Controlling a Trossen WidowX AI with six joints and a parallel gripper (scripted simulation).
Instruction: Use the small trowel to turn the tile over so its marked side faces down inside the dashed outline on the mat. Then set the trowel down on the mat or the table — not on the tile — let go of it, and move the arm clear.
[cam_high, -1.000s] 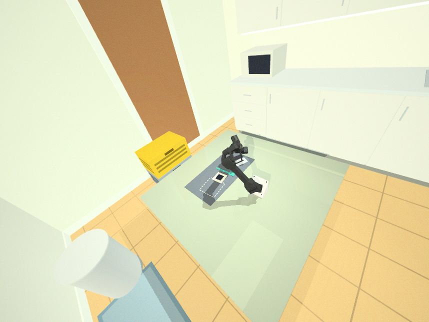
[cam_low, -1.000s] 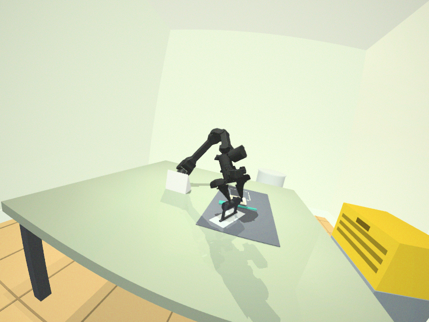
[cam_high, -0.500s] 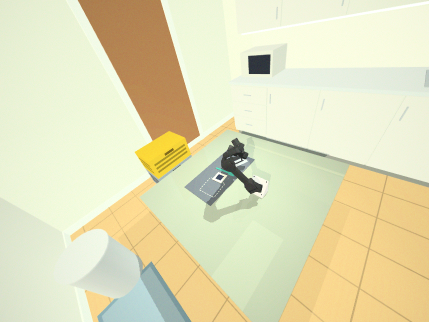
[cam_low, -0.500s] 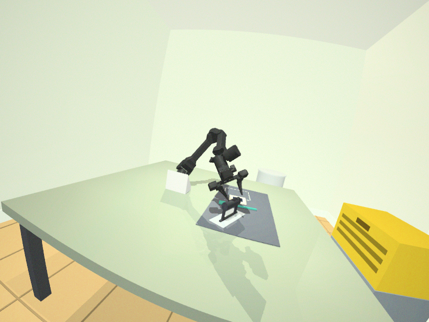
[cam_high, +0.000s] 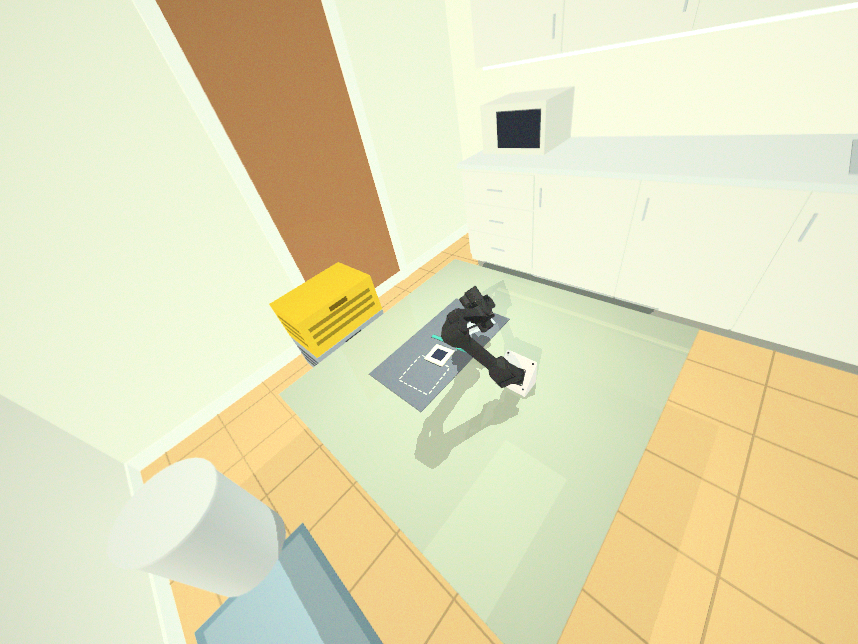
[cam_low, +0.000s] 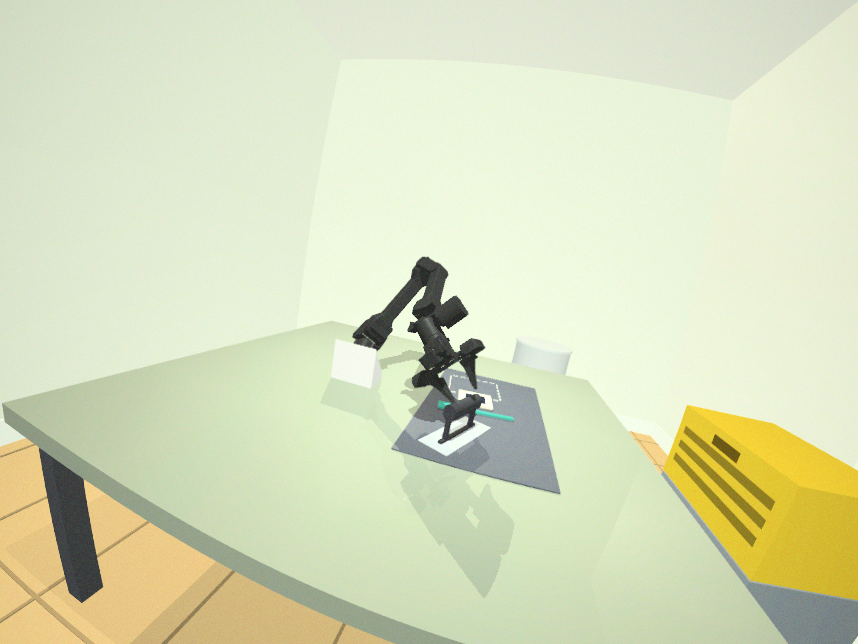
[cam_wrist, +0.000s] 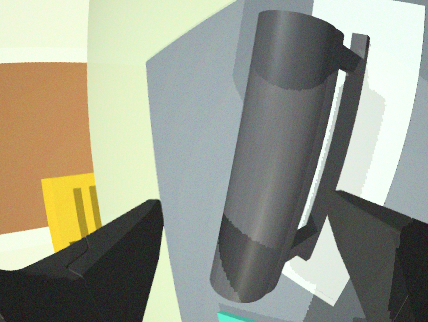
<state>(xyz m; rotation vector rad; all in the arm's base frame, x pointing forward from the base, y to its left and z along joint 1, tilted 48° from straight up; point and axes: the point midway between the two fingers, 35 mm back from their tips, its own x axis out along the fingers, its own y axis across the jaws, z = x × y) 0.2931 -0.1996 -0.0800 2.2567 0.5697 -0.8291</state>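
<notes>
My gripper tip is now 130 mm to the right of the teal trowel, 90 mm above it and 20 mm short of it. The rest, counted from my gripper tip: white tile: 220 mm to the left, 90 mm below, 50 mm ahead; then grey mat: 170 mm to the left, 110 mm below, 70 mm ahead.
</notes>
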